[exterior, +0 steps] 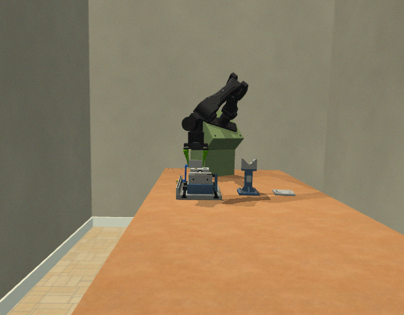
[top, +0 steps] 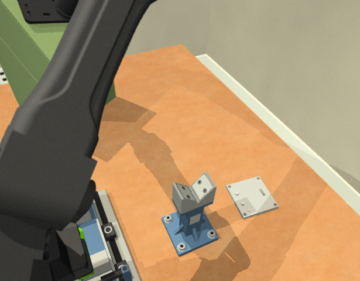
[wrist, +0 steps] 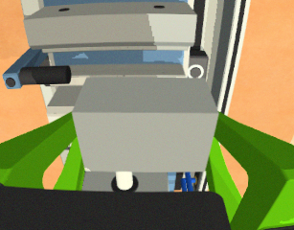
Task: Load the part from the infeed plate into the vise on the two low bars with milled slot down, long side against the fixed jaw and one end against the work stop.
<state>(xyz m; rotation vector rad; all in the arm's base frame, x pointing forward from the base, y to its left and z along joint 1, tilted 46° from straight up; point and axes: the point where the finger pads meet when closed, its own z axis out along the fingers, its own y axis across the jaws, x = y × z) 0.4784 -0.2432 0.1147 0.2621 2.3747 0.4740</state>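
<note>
The grey part is right at my hand. Also, from my hand: fixed jaw 40 mm ahead, 20 mm to the left, 60 mm below; then moving jaw 30 mm behind, 20 mm to the left, 60 mm below; then work stop 10 mm ahead, 70 mm to the left, 50 mm below.
</note>
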